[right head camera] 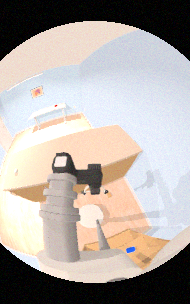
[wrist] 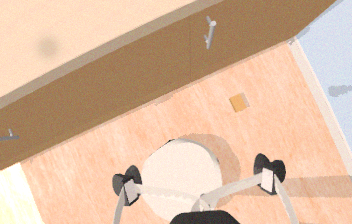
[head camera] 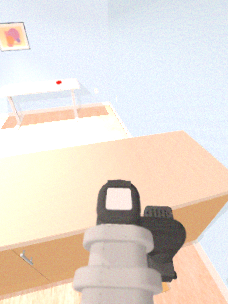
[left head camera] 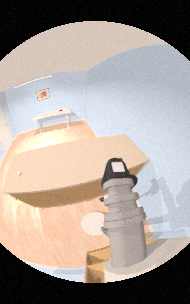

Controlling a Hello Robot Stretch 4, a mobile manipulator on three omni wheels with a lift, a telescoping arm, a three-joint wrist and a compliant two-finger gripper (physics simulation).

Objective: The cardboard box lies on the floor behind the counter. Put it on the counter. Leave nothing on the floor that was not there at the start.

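Pixels of known places: gripper, fingertip midpoint: (wrist: 196, 172); robot's base at its link origin: (right head camera: 90, 215) (wrist: 182, 174) (left head camera: 93, 222).
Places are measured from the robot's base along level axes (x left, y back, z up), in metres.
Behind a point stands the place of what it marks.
Note:
A small orange-brown box (wrist: 238, 102) @(x -0.363, y -0.359, z 0.022 m) (right head camera: 109, 195) @(x -0.368, y -0.331, z 0.022 m), which looks like the cardboard box, lies on the floor near the door side of the counter (wrist: 90, 30) @(x 0.050, y -0.446, z 0.882 m) (head camera: 150, 160) @(x -0.200, y -0.824, z 0.882 m) (left head camera: 55, 160) @(x 0.420, y -0.626, z 0.882 m) (right head camera: 105, 142) @(x -0.260, y -0.776, z 0.882 m). In the head camera view, a sliver of it (head camera: 166, 287) @(x -0.385, y -0.335, z 0.022 m) shows beside the arm. My gripper (wrist: 196, 172) @(x -0.087, y -0.220, z 0.943 m) (right head camera: 95, 192) @(x -0.087, y -0.220, z 0.943 m) is open, with its two fingers wide apart and nothing between them. It hangs over the floor in front of the counter's door side. In the wrist view the box is above and left of the right fingertip, apart from it.
A white round object (wrist: 175, 172) @(x 0.018, y -0.058, z 0.187 m) (left head camera: 92, 223) @(x 0.030, y 0.000, z 0.187 m) (right head camera: 91, 215) @(x -0.028, y -0.006, z 0.187 m) stands on the floor below the gripper. A wooden piece (right head camera: 155, 246) @(x -0.640, y 0.525, z 0.740 m) with a blue object (right head camera: 131, 249) @(x -0.436, y 0.521, z 0.565 m) is near the robot. A wall (wrist: 332, 60) @(x -0.786, y -0.478, z 0.229 m) borders the right. A white table (head camera: 40, 87) @(x 1.532, y -3.106, z 0.692 m) with a red item (head camera: 59, 82) @(x 1.224, y -3.345, z 0.719 m) stands far back.

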